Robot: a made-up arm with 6 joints.
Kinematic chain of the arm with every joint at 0, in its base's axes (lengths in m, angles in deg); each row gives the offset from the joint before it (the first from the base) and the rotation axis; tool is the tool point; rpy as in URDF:
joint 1: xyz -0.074 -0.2 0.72 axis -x
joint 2: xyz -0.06 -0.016 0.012 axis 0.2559 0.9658 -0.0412
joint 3: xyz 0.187 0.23 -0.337 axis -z
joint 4: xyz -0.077 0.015 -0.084 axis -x
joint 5: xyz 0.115 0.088 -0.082 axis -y
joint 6: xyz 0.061 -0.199 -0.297 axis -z
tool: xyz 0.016 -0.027 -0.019 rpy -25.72 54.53 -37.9
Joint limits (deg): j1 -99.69..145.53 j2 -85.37..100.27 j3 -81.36..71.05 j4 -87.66..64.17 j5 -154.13..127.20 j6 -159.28..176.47
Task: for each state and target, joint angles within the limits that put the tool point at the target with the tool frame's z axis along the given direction. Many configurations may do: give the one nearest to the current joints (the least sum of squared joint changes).
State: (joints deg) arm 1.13 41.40 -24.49 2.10 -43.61 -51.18
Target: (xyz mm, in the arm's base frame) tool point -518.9 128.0 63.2 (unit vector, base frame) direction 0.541 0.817 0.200
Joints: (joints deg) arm -1.27 37.34 -18.93 -12.81 -40.63 -71.97
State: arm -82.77 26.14 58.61 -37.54 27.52 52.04
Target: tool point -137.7 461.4 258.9 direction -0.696 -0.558 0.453
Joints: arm -44.70 5.55 62.05 6.03 -8.10 108.92
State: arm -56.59 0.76 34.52 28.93 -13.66 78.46
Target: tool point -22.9 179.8 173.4 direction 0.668 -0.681 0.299
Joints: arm -44.47 11.06 1.08 41.22 -6.50 48.63
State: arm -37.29 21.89 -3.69 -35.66 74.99 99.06
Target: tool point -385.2 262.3 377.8 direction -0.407 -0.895 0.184
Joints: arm -44.66 65.71 34.91 -3.43 87.49 74.89
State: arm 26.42 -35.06 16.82 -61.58 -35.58 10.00
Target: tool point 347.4 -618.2 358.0 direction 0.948 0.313 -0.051
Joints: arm 44.30 -41.15 -2.94 3.52 -57.70 -23.38
